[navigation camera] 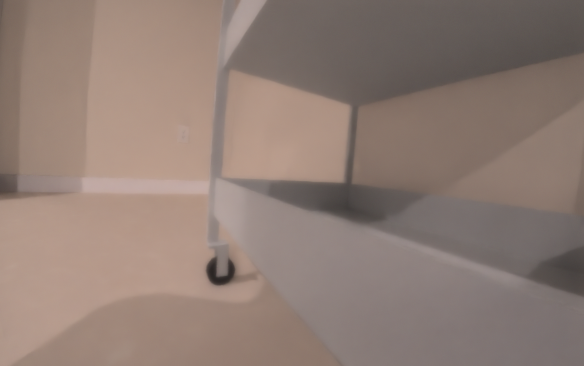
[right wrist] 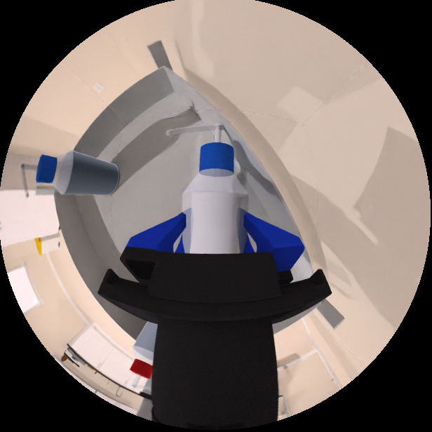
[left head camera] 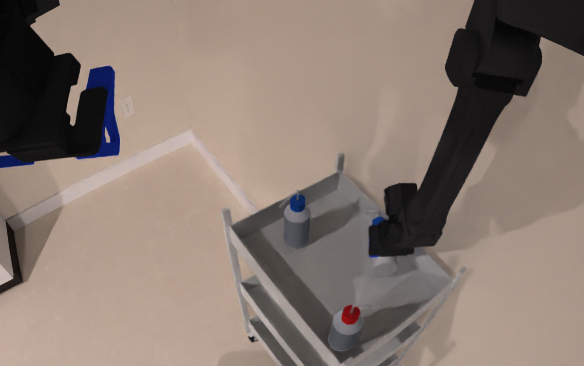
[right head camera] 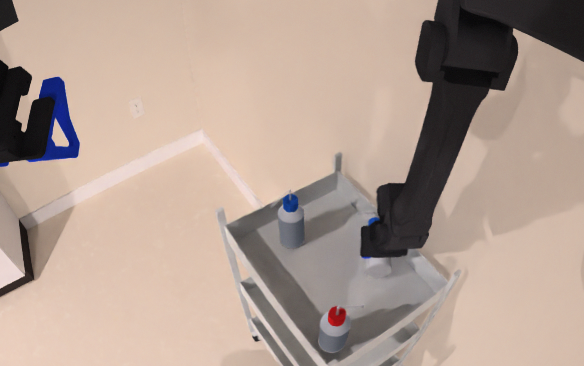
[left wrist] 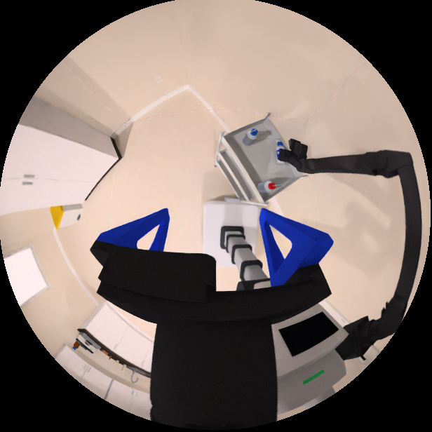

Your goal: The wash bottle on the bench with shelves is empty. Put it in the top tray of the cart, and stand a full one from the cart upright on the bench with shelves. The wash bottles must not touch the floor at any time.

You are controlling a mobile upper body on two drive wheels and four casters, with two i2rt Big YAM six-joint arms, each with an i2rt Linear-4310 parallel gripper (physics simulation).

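Frame: origin at the left arm's base, x ahead, y left, z up, level; metres.
Where they show: left gripper, between the fingertips: [left head camera: 73, 152] [right head camera: 40, 155]; right gripper, between the fingertips: [left head camera: 380, 243].
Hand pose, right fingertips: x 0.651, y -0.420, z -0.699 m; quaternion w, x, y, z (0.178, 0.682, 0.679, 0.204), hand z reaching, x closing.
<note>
Things, the pixels of their top centre, and the offset from my right fingertips. "pt": a spot on its surface instead. Level surfaces: height alone.
- cart's top tray, height of its surface: 0.048 m down
- full blue-capped bottle, centre of its top: [left head camera: 294, 192] [right head camera: 286, 192] 0.050 m ahead, 0.203 m left, 0.126 m up
- full red-capped bottle, centre of its top: [right head camera: 344, 305] [left head camera: 359, 304] 0.223 m back, 0.093 m left, 0.126 m up
- cart's lower tray, a spot on its surface: [navigation camera: 300, 260] pt 0.192 m back, 0.196 m left, 0.543 m down
- caster, a spot on its surface: [navigation camera: 220, 270] pt 0.035 m ahead, 0.333 m left, 0.679 m down
The empty white wash bottle with a blue cap [left head camera: 384, 266] [right head camera: 378, 268] [left wrist: 279, 145] [right wrist: 215, 230] is held by my right gripper [right wrist: 214, 212], which is shut on its body. It is over the right side of the cart's top tray [left head camera: 325, 260] [right head camera: 320, 265] and looks tilted; I cannot tell whether it touches the tray. A full blue-capped bottle [left head camera: 297, 231] [right head camera: 291, 230] [left wrist: 250, 138] [right wrist: 90, 174] and a full red-capped bottle [left head camera: 346, 331] [right head camera: 334, 334] [left wrist: 268, 186] stand upright in the tray. My left gripper [left wrist: 214, 212] is open and empty, away from the cart.
The cart's lower tray [navigation camera: 300, 260] and caster [navigation camera: 220, 270] are close in the navigation view. Walls stand behind the cart. A white cabinet [left wrist: 50, 165] is at the left in the left wrist view; a shelved bench [left wrist: 115, 332] is at lower left.
</note>
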